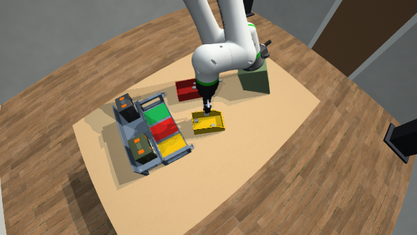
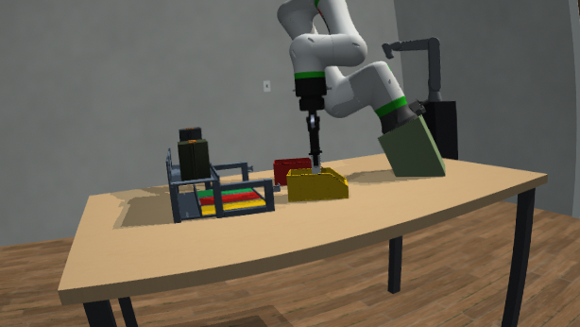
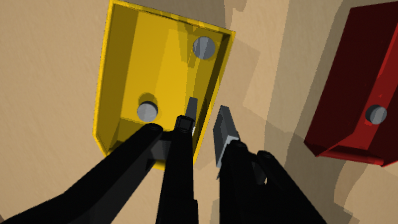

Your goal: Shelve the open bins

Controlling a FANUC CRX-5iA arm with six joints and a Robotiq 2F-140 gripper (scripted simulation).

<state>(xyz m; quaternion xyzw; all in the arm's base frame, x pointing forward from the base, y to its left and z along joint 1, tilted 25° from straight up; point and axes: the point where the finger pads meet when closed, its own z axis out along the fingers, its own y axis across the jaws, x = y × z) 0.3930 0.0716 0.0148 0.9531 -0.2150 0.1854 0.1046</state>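
Right now the yellow bin is 2 cm ahead of my hand, 4 cm to the left of it and 5 cm below it. Also, from my hand: red bin (3 cm behind, 19 cm to the right, 5 cm below).
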